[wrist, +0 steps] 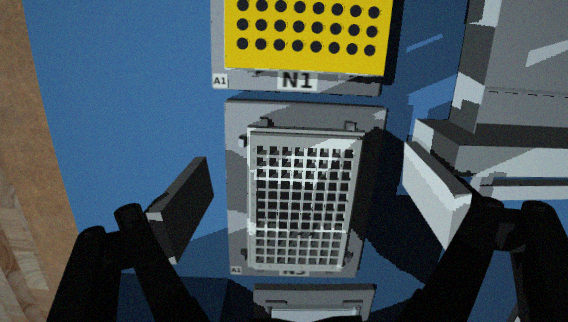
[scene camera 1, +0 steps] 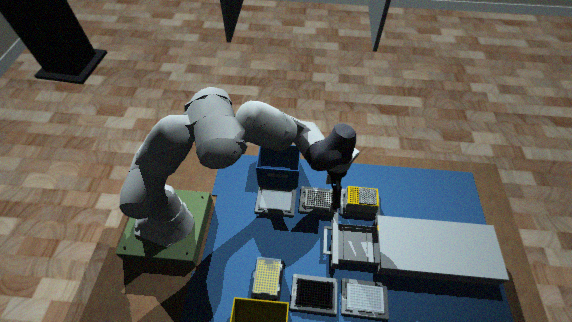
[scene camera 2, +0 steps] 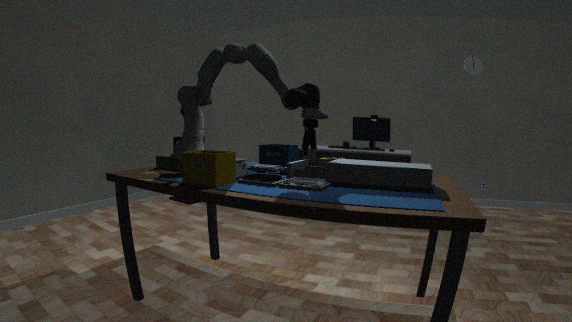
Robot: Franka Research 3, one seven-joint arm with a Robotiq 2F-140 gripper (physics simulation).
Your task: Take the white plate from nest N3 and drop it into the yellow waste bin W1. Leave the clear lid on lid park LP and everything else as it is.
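The white plate (scene camera 1: 318,198) (wrist: 300,206), a grid of square wells, sits in the grey nest N3 (wrist: 237,200). My gripper (scene camera 1: 336,204) (scene camera 2: 309,150) (wrist: 304,170) is open and empty, pointing down at N3. In the wrist view one finger is left of the nest and the other right of it, both apart from the plate. The yellow waste bin W1 (scene camera 1: 260,312) (scene camera 2: 209,169) stands at the near edge of the mat. A pale flat lid (scene camera 1: 275,200) (wrist: 315,314) lies in a grey holder beside N3; its label does not show.
The yellow-topped rack (scene camera 1: 362,196) (wrist: 305,35) stands in N1, close beside N3. A grey box (scene camera 1: 440,245) has its drawer out near the right finger. A blue bin (scene camera 1: 276,176) (scene camera 2: 278,154) stands behind the lid. A yellow plate (scene camera 1: 267,276), a black plate (scene camera 1: 314,294) and a pale plate (scene camera 1: 365,298) are nearer.
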